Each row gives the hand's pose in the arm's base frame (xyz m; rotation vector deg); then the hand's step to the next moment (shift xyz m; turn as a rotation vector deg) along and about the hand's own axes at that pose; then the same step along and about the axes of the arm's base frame.
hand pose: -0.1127 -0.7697 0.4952 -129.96 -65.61 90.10
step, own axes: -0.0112 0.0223 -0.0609 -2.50 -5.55 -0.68
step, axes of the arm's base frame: 0.0613 -0.0056 0.0234 -2.58 2.41 5.01
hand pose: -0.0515 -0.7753 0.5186 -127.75 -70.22 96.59
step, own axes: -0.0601 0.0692 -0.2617 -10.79 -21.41 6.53
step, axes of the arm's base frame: 0.2531 0.0140 0.1124 -17.72 5.12 16.65
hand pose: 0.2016 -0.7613 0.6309 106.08 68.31 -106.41
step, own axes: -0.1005 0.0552 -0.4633 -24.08 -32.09 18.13
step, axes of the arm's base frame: 0.3815 0.2493 0.1418 -31.25 -0.91 31.00
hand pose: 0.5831 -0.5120 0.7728 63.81 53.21 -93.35
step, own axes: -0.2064 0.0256 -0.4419 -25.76 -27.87 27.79
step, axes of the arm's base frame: 0.1690 0.4544 0.0591 -29.37 -10.55 35.19
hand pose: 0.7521 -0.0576 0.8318 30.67 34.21 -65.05
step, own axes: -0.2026 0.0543 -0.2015 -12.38 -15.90 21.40
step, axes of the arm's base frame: -0.0432 0.2876 -0.0037 -15.14 -11.26 22.54
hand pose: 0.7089 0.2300 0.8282 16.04 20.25 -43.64
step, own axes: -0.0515 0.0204 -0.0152 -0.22 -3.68 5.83
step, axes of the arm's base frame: -0.0231 0.0517 0.0097 -1.55 -4.57 4.93
